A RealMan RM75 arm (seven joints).
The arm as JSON. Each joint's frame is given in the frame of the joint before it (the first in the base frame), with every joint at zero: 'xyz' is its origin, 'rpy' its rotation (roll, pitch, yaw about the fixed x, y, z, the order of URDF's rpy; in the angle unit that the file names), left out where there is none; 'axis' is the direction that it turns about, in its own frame. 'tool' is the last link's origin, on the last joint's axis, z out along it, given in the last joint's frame.
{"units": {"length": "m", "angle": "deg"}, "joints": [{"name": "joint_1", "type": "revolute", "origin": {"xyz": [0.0, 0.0, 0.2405]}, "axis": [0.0, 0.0, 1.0]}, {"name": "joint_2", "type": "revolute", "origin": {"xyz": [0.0, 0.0, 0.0]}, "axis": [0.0, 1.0, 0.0]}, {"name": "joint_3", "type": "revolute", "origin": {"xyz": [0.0, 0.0, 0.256]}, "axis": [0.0, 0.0, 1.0]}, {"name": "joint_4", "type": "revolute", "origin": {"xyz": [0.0, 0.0, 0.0]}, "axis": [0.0, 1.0, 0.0]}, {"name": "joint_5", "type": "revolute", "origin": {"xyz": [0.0, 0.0, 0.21]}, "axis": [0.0, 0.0, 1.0]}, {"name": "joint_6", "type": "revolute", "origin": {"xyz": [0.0, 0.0, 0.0]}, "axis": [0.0, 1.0, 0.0]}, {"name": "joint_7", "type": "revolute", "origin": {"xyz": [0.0, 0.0, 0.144]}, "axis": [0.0, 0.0, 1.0]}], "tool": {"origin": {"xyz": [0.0, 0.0, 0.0]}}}
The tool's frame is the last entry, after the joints.
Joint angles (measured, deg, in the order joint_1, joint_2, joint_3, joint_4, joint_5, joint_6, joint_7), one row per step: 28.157, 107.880, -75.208, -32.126, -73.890, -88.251, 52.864; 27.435, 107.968, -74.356, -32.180, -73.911, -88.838, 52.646; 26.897, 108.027, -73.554, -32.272, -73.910, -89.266, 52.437; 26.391, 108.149, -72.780, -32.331, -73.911, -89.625, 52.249; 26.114, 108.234, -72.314, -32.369, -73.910, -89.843, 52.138; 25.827, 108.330, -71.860, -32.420, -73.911, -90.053, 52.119; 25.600, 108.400, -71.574, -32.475, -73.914, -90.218, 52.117; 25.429, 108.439, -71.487, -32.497, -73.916, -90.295, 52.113; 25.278, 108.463, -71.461, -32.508, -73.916, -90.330, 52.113; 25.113, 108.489, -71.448, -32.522, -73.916, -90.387, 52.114; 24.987, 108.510, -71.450, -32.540, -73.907, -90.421, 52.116; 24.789, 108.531, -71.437, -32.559, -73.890, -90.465, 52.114; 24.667, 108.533, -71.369, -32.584, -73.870, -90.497, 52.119; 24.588, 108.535, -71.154, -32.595, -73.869, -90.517, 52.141; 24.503, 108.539, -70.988, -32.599, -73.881, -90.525, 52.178
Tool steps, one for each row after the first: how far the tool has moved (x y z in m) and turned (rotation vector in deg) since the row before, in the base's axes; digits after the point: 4 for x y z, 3 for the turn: 0.0030, -0.0028, 0.0022, 0.440, 0.654, -0.401; 0.0021, -0.0017, 0.0023, 0.543, 0.539, -0.273; 0.0019, -0.0016, 0.0017, 0.516, 0.549, -0.321; 0.0010, -0.0009, 0.0010, 0.309, 0.340, -0.164; 0.0010, -0.0010, 0.0009, 0.252, 0.361, -0.233; 0.0007, -0.0009, 0.0005, 0.139, 0.248, -0.158; 0.0007, -0.0008, 0.0001, 0.023, 0.101, -0.125; 0.0007, -0.0007, 0.0000, -0.004, 0.047, -0.126; 0.0007, -0.0008, -0.0001, -0.028, 0.054, -0.120; 0.0005, -0.0006, -0.0001, -0.019, 0.040, -0.089; 0.0009, -0.0009, 0.0000, -0.005, 0.056, -0.156; 0.0005, -0.0004, 0.0003, 0.058, 0.058, -0.106; 0.0004, 0.0000, 0.0007, 0.165, 0.102, -0.141; 0.0005, -0.0001, 0.0005, 0.110, 0.074, -0.155
